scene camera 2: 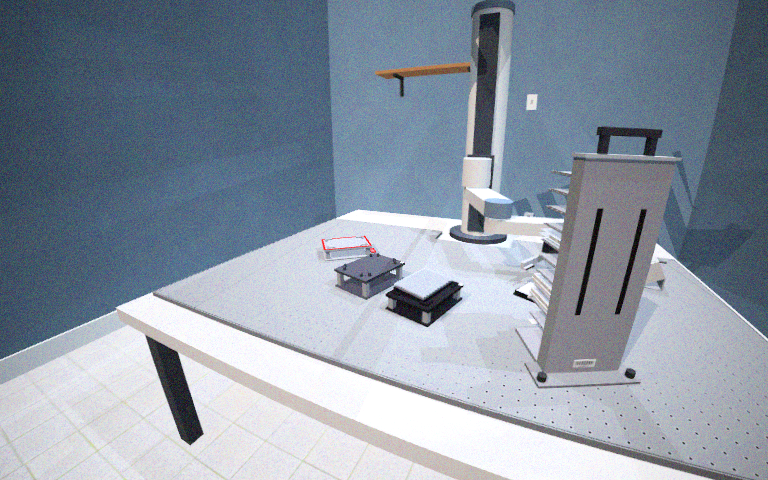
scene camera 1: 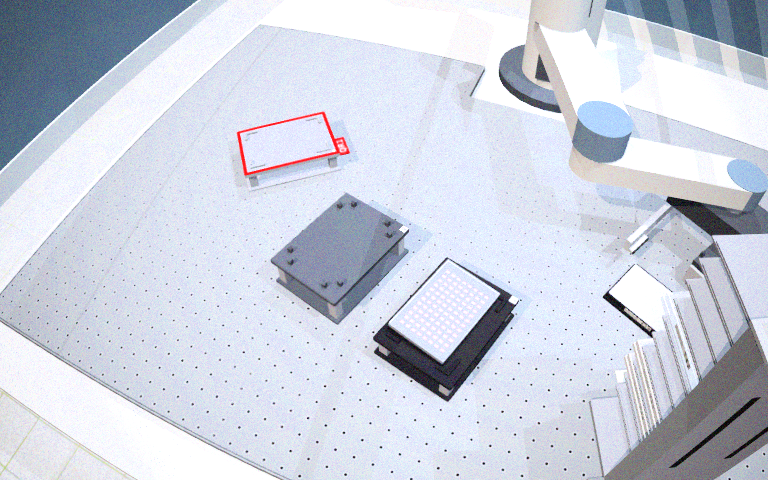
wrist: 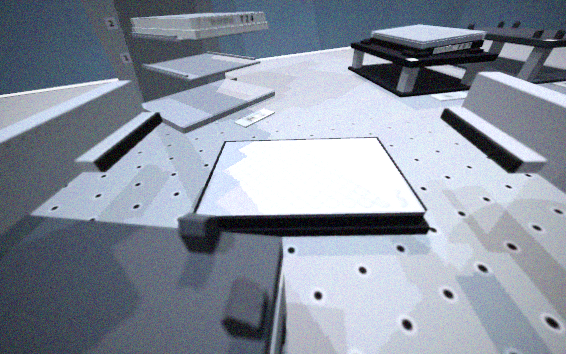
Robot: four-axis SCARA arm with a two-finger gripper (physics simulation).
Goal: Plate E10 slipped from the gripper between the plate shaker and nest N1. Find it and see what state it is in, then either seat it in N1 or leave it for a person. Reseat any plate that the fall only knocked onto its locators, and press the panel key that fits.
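Places are measured from the arm's base along level axes (x ahead, y left, z up), in millimetres.
Pixels of known places: gripper, fingertip midpoint: (scene camera 1: 670,280) (wrist: 296,98); arm's base, link origin: (scene camera 2: 477,235).
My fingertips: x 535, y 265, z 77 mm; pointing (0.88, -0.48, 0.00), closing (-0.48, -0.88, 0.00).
For each thing: its top centre in the pictures, then the offset to it from my fingertips. "spot": a spot on its surface instead.
- black lower edge, surface spot: (wrist: 320,180) (scene camera 1: 651,293) spot: dx -9, dy -12, dz -50 mm
- plate shaker, surface spot: (wrist: 90,285) spot: dx -55, dy +80, dz -9 mm
- grey nest, top centre: (scene camera 1: 339,239) (wrist: 528,24) (scene camera 2: 370,262) dx +103, dy -463, dz -1 mm
- black nest, top centre: (scene camera 1: 448,315) (wrist: 414,42) (scene camera 2: 426,286) dx +156, dy -284, dz -15 mm
- pale-topped plate, top centre: (scene camera 1: 446,306) (wrist: 421,29) (scene camera 2: 424,279) dx +154, dy -290, dz +1 mm
- plate marked T24, top centre: (wrist: 194,14) dx +199, dy +11, dz +31 mm
- small label, surface spot: (wrist: 255,117) spot: dx +128, dy -19, dz -62 mm
A plate with a white top and black lower edge (scene camera 1: 638,294) (scene camera 2: 525,291) (wrist: 320,180) lies flat on the perforated deck; its name is unreadable. My gripper (wrist: 296,98) (scene camera 1: 665,257) is open and empty, its fingers wide to either side, above the deck. The dark platform of the plate shaker (wrist: 90,285), with pegs, covers the plate's near left corner in the wrist view. A grey nest (scene camera 1: 339,249) (scene camera 2: 369,267) bears no plate. A black nest (scene camera 1: 475,348) (scene camera 2: 427,311) holds a pale-topped plate (scene camera 1: 444,310) (scene camera 2: 425,283) (wrist: 427,35); whether it is fully seated is unclear. No panel key shows.
A plate hotel (scene camera 1: 707,384) (scene camera 2: 611,254) stands at the right, with plates on its shelves; a plate marked T24 (wrist: 200,25) shows in the wrist view. A small label (wrist: 255,117) lies before it. A red-edged stand (scene camera 1: 287,142) (scene camera 2: 346,243) is at the far left.
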